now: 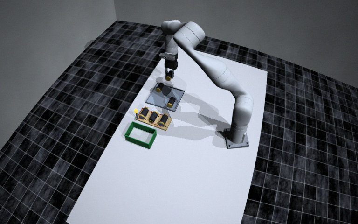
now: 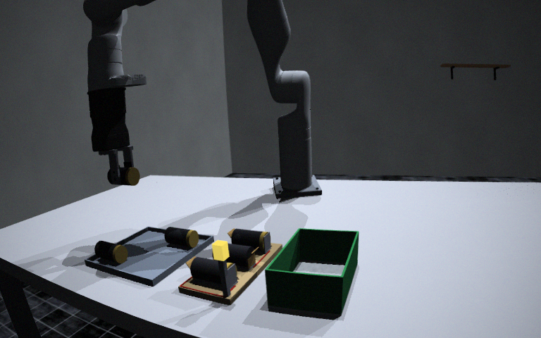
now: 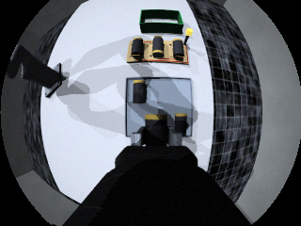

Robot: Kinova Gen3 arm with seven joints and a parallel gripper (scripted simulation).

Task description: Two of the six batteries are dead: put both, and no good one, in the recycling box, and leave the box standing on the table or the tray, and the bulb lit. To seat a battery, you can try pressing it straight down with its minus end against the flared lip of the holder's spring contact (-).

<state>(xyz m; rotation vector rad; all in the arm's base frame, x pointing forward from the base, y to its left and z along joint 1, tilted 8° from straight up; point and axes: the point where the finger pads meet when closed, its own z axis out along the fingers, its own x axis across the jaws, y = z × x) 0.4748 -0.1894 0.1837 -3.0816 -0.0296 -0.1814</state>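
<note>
My gripper is now 380 mm to the right of the green recycling box, 140 mm above it and 10 mm short of it. Round my hand: grey tray 150 mm below, 50 mm to the left, 10 mm ahead.
</note>
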